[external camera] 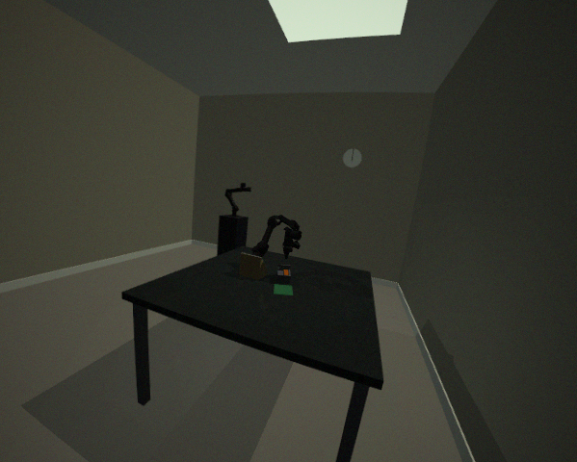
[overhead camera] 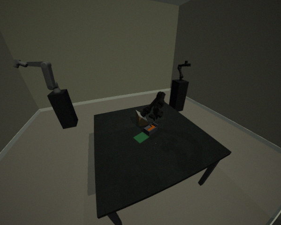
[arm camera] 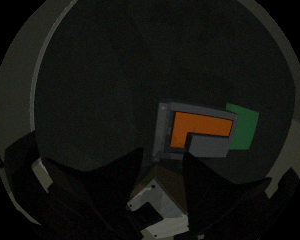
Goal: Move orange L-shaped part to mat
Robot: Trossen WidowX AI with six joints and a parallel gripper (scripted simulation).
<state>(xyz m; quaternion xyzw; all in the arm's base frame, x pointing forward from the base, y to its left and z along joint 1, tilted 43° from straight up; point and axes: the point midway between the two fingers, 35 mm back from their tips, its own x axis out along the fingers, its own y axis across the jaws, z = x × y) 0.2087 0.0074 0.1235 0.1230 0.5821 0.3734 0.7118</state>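
Right now my gripper tip is 20 mm short of the orange L-shaped part, 50 mm to the left of it and 100 mm above it. From my gripper tip the other things lie so: green mat 80 mm ahead, 210 mm to the right, 160 mm below.
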